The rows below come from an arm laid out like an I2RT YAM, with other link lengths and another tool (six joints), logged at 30 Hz.
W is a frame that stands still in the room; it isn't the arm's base.
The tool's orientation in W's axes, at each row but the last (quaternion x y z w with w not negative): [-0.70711 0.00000 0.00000 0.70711]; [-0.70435 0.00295 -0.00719 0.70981]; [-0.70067 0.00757 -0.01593 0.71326]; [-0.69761 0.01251 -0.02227 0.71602]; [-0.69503 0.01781 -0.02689 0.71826]
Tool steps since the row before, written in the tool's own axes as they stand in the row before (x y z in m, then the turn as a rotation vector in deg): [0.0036 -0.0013 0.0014 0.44 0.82 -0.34]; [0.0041 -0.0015 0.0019 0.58 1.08 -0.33]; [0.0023 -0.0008 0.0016 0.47 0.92 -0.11]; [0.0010 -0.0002 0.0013 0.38 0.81 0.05]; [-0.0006 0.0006 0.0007 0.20 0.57 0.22]
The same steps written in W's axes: [0.0036 0.0014 0.0013 0.44 -0.34 -0.82]; [0.0041 0.0018 0.0015 0.58 -0.33 -1.08]; [0.0023 0.0015 0.0009 0.48 -0.11 -0.92]; [0.0011 0.0012 0.0002 0.39 0.05 -0.80]; [-0.0005 0.0008 -0.0006 0.22 0.23 -0.56]
